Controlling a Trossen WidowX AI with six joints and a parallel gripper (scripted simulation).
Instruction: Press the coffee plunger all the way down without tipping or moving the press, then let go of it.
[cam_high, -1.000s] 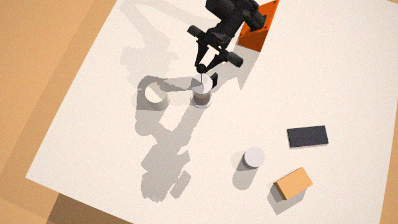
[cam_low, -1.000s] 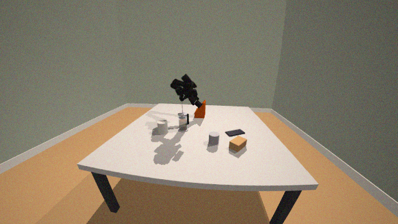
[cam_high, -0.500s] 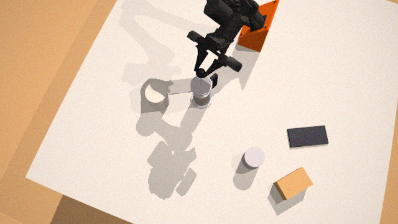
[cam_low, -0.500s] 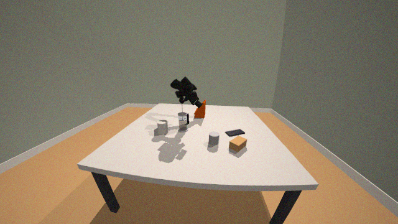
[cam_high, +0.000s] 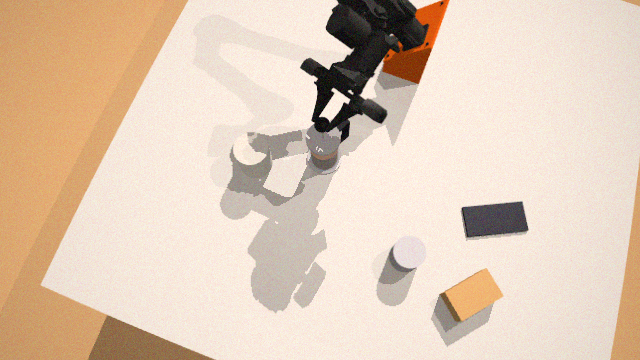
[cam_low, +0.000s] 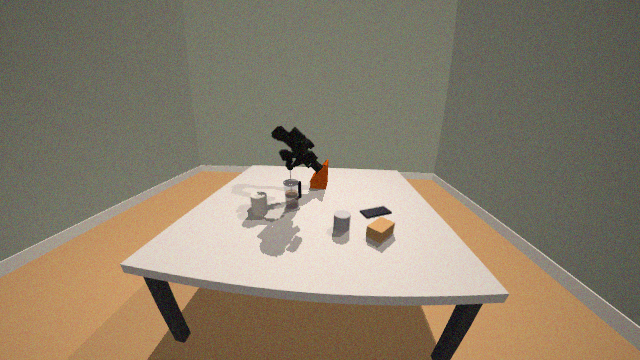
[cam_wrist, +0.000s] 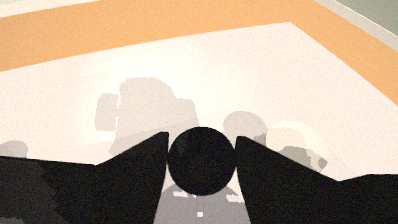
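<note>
Right now the glass coffee press is 11 cm below my gripper tip, 3 cm behind it and 1 cm to the left of it. The rest, counted from my gripper tip: cream mug: 18 cm below, 15 cm to the right, 4 cm ahead.
</note>
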